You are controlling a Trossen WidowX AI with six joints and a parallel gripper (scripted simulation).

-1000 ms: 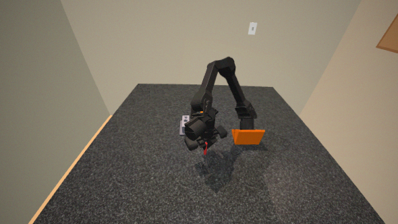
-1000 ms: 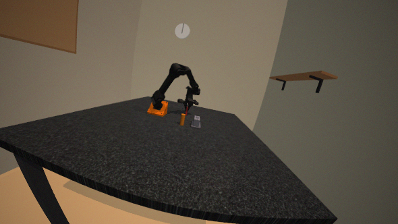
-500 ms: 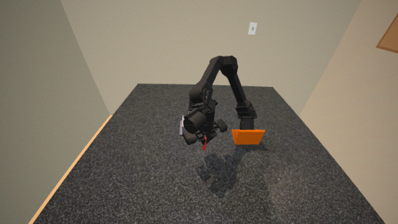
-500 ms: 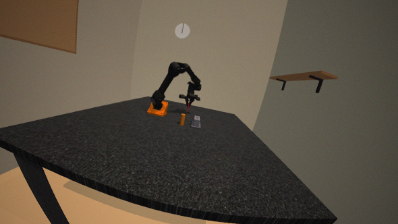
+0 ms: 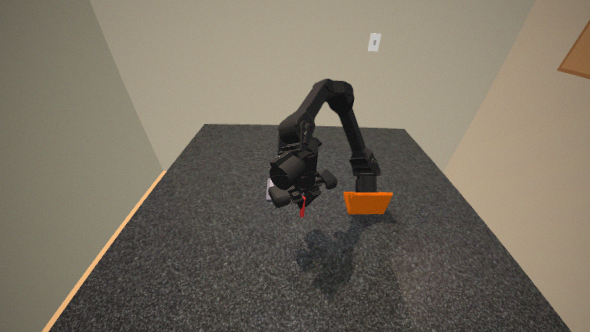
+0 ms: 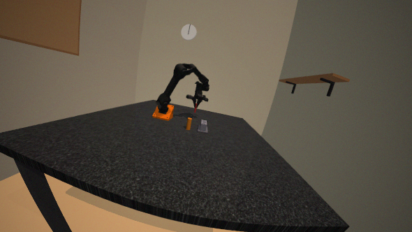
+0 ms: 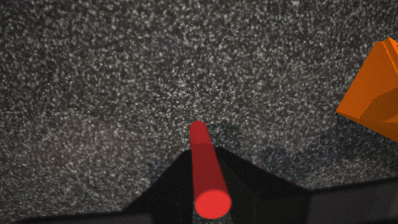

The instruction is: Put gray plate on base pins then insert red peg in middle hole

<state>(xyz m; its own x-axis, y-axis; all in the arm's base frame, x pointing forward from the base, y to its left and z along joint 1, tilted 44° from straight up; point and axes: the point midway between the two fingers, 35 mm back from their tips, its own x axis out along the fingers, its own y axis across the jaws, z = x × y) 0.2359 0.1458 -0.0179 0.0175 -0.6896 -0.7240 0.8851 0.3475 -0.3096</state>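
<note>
The gray plate is 100 mm ahead of my gripper tip, 180 mm to the right of it and 70 mm below it. Round my gripper tip: gray base: 100 mm ahead, 180 mm to the right, 100 mm below; then red peg: right at my gripper tip; then orange cylinder: 240 mm to the right, 70 mm below.
</note>
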